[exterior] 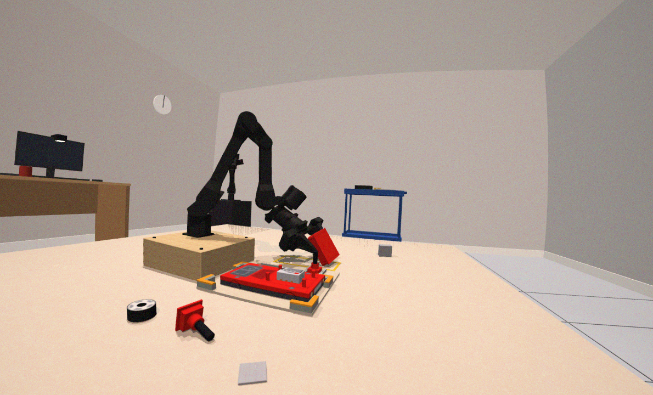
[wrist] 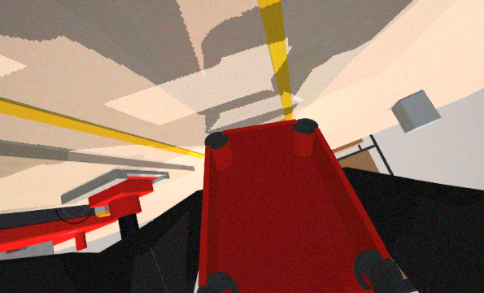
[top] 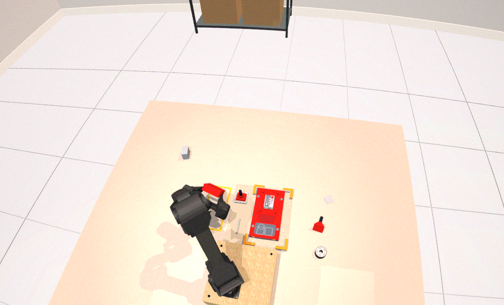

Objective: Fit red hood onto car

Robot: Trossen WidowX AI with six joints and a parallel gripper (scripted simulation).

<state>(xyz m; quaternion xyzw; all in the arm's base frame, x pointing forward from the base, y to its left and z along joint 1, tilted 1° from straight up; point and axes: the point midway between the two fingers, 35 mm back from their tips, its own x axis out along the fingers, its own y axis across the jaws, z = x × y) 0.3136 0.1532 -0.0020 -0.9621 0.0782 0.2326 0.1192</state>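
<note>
Now: the red hood 1 cm above my gripper tip. The rest, counted from my gripper tip: orange-cornered jig (20 cm to the right, 5 cm behind, 3 cm below); then grey engine block (21 cm to the right, 2 cm below); then small grey plate (45 cm to the right, 6 cm ahead, 4 cm below).
</note>
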